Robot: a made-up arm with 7 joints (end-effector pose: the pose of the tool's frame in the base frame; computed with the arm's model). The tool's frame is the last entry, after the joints.
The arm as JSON. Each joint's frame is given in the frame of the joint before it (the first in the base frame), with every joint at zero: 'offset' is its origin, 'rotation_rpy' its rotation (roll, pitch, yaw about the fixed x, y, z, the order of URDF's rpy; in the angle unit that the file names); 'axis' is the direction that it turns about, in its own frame. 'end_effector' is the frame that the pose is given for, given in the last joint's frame.
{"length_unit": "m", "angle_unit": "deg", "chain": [
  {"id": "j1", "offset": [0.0, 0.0, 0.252], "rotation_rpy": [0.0, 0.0, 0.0], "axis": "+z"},
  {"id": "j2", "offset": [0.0, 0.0, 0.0], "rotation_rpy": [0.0, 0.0, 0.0], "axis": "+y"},
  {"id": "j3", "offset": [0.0, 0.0, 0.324], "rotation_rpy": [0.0, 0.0, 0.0], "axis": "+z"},
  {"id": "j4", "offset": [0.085, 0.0, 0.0], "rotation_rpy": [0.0, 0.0, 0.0], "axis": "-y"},
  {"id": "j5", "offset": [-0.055, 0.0, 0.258], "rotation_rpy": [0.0, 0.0, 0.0], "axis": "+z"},
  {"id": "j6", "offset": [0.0, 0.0, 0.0], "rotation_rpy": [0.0, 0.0, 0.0], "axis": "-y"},
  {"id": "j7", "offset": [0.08, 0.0, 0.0], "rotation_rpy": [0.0, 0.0, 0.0], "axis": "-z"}
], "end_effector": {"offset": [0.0, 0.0, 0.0], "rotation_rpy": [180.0, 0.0, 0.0]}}
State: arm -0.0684 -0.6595 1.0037 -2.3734 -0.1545 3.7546 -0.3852
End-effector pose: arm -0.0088 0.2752 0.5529 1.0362 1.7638 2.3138
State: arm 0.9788 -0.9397 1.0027 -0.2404 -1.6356 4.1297 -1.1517
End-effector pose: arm -0.3088 -0.2961 0.5649 -1.2288 -1.5601 1.3811
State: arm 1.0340 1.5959 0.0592 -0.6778 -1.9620 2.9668 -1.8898
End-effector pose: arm 0.2045 0.5131 0.0069 -1.6122 1.5089 0.0633
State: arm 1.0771 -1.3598 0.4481 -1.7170 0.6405 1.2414 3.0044
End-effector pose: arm -0.2790 -0.1048 0.6805 -2.0952 1.4059 0.5364
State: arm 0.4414 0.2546 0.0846 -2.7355 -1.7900 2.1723 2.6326
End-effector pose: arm 0.2007 0.1673 0.2319 2.3620 -0.4813 1.1245
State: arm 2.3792 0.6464 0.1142 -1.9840 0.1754 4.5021 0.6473
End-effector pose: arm -0.3179 0.2638 0.3385 -0.9580 -0.8603 -0.0541
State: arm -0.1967 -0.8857 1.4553 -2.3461 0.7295 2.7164 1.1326
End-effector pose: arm -0.0237 0.3731 0.4479 -2.5220 0.3387 -0.8176
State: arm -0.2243 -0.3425 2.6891 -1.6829 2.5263 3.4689 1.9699
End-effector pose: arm -0.2986 0.2497 0.4375 1.4433 -2.3831 -1.4066
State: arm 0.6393 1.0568 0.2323 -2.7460 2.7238 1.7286 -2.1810
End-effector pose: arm 0.0871 0.1317 0.0495 -2.1871 0.0539 -0.1013
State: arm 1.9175 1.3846 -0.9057 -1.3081 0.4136 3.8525 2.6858
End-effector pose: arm 0.0325 0.5448 0.2058 -1.4453 0.6293 0.1479
